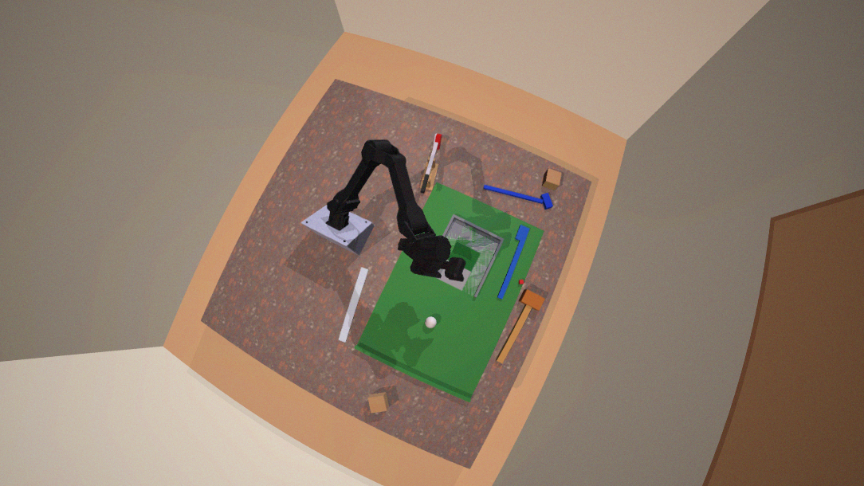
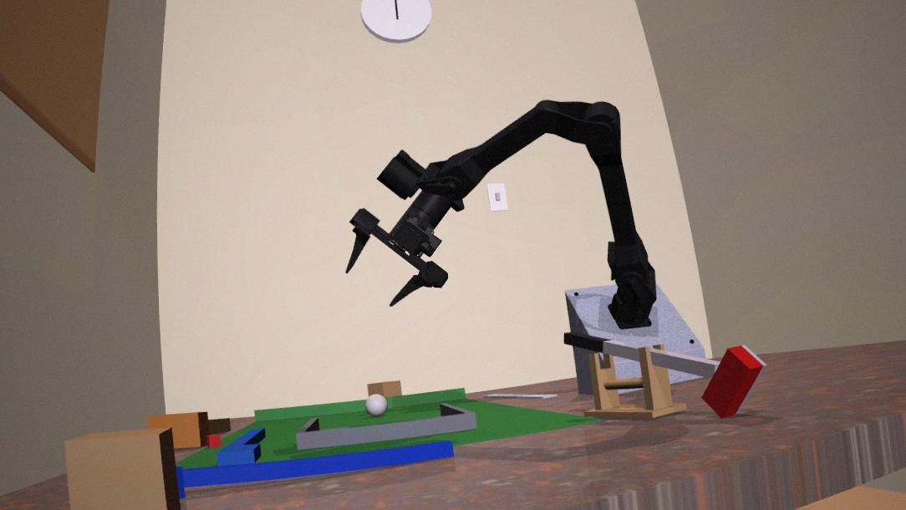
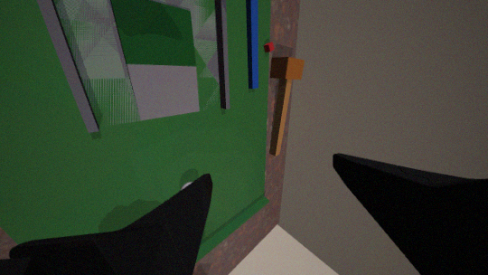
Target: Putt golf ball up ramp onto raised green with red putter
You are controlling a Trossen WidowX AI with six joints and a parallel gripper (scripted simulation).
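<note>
My gripper tip is now 270 mm past the wooden stand, 360 mm to the right of it and 190 mm above it. From my gripper tip the other things lie so: green mat: 20 mm ahead, 10 mm to the right, 220 mm below; white golf ball: 160 mm to the right, 200 mm below; red putter: 280 mm behind, 390 mm to the left, 160 mm below.
</note>
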